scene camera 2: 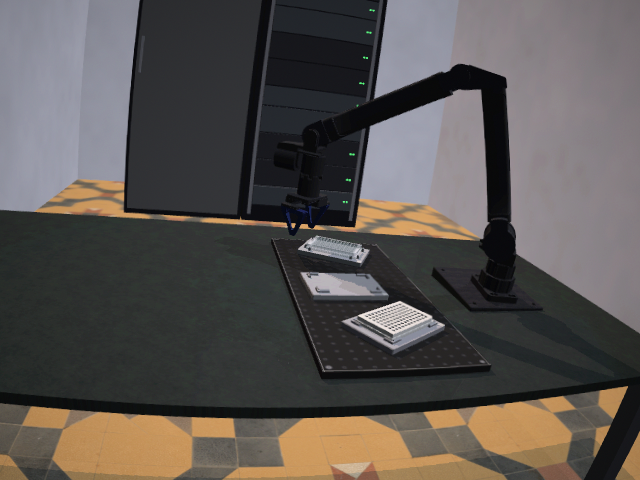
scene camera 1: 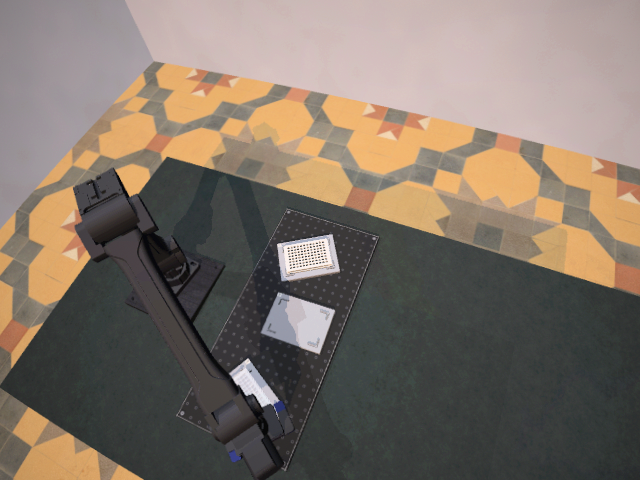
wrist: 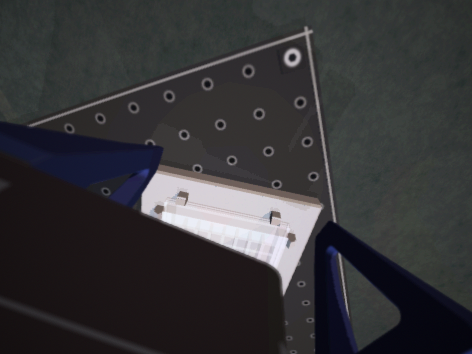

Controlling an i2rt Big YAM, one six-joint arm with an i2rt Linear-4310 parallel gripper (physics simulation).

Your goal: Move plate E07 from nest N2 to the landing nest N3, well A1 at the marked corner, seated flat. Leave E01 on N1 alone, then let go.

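Observation:
A clear plate [scene camera 1: 249,386] [scene camera 2: 336,246] [wrist: 225,235] sits on a light grey nest [scene camera 2: 358,261] [wrist: 304,217] at the far end of the board in the second scene view. A cream plate [scene camera 1: 307,256] [scene camera 2: 397,317] sits on another nest [scene camera 2: 361,330] at the board's near end there. The middle nest [scene camera 1: 305,322] [scene camera 2: 343,286] is bare, with corner brackets. Plate labels and the A1 mark are not legible. My gripper [scene camera 1: 257,431] [scene camera 2: 302,229] [wrist: 244,195] is open and empty above the clear plate, its fingers apart on either side. The gripper body hides much of that plate in the wrist view.
The nests stand on a dark perforated board [scene camera 1: 356,250] [scene camera 2: 413,359] [wrist: 225,102] on a dark green table [scene camera 1: 465,361] [scene camera 2: 155,320]. The arm's base plate [scene camera 1: 209,276] [scene camera 2: 449,284] is beside the board. A dark equipment cabinet [scene camera 2: 191,113] stands behind the table.

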